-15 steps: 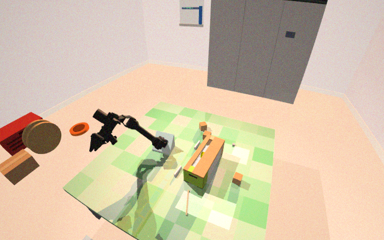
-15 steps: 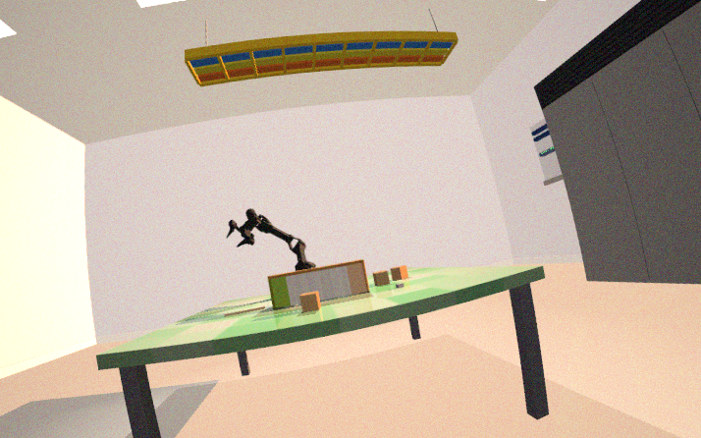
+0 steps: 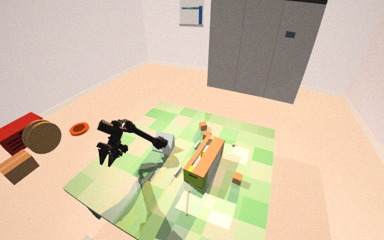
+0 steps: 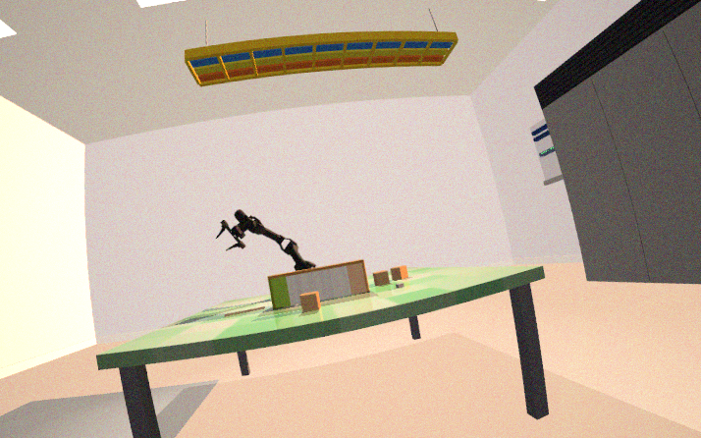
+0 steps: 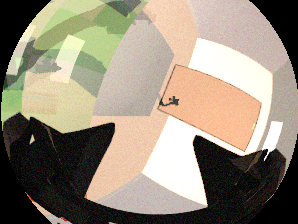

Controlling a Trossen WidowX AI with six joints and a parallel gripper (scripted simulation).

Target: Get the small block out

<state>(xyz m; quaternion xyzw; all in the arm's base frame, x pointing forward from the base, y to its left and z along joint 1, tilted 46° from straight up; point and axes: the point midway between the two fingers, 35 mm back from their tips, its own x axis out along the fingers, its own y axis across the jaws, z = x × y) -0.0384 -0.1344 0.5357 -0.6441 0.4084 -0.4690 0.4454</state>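
Now: the box 320 mm ahead of my gripper tip, 490 mm to the left of it and 270 mm below it. From my gripper tip the other things lie so: yellow block 340 mm ahead, 500 mm to the left, 250 mm below; then thin orange rod 370 mm ahead, 170 mm to the left, 330 mm below.
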